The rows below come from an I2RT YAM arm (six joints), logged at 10 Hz.
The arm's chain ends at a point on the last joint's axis. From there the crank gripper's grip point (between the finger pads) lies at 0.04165 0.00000 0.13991 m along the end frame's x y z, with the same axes.
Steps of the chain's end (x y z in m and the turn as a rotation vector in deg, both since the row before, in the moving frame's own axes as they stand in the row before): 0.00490 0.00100 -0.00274 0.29 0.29 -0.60; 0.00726 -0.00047 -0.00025 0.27 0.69 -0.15; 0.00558 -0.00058 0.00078 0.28 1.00 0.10; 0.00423 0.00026 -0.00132 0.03 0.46 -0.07; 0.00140 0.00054 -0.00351 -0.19 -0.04 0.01; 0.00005 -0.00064 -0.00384 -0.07 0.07 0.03; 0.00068 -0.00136 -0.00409 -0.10 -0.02 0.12; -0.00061 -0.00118 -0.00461 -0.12 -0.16 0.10; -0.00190 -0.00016 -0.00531 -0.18 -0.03 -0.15; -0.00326 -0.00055 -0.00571 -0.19 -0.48 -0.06; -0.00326 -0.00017 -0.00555 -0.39 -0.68 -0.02
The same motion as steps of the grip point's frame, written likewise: 0.00560 -0.00015 -0.00296 0.29 0.29 -0.60; 0.00894 -0.00124 -0.00076 0.27 0.69 -0.15; 0.00802 -0.00119 0.00003 0.28 1.00 0.10; 0.00535 0.00014 -0.00166 0.03 0.46 -0.07; 0.00130 0.00101 -0.00348 -0.19 -0.04 0.01; 0.00022 -0.00045 -0.00389 -0.07 0.07 0.03; 0.00063 -0.00103 -0.00408 -0.10 -0.02 0.12; -0.00100 -0.00081 -0.00449 -0.12 -0.16 0.10; -0.00197 0.00017 -0.00529 -0.18 -0.03 -0.15; -0.00443 -0.00013 -0.00537 -0.19 -0.48 -0.06; -0.00492 0.00077 -0.00507 -0.39 -0.68 -0.02
